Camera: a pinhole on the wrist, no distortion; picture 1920 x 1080 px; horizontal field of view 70.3 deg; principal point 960.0 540.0 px. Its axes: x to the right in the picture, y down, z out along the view. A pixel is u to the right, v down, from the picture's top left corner.
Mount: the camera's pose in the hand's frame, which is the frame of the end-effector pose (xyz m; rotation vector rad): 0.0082 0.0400 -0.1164 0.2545 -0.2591 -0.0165
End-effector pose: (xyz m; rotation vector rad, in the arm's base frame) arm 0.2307 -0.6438 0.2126 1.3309 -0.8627 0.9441
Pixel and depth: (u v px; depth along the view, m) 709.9 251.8 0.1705
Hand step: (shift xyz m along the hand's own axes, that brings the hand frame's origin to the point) -0.0650 -0.0354 0.0261
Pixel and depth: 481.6 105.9 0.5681
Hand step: -0.3267 -0.2656 0.3191
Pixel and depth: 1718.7 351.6 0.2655
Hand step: 0.0838 -0.0682 0.1597
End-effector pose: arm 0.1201 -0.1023 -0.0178 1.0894 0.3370 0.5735
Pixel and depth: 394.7 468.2 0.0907
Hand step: -0.0512 0.0148 -0.0423
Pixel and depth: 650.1 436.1 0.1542
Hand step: -0.0649 -0.0077 0.0160
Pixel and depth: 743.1 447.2 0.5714
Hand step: -0.2250 -0.1342 0.3851
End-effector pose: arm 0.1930 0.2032 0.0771 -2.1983 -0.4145 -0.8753
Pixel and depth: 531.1 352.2 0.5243
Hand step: -0.2840 -0.1513 0.3141
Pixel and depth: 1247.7 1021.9 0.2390
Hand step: -0.0055 0.0603 0.1409
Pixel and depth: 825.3 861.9 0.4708
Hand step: -0.1589 0.0336 0.3399
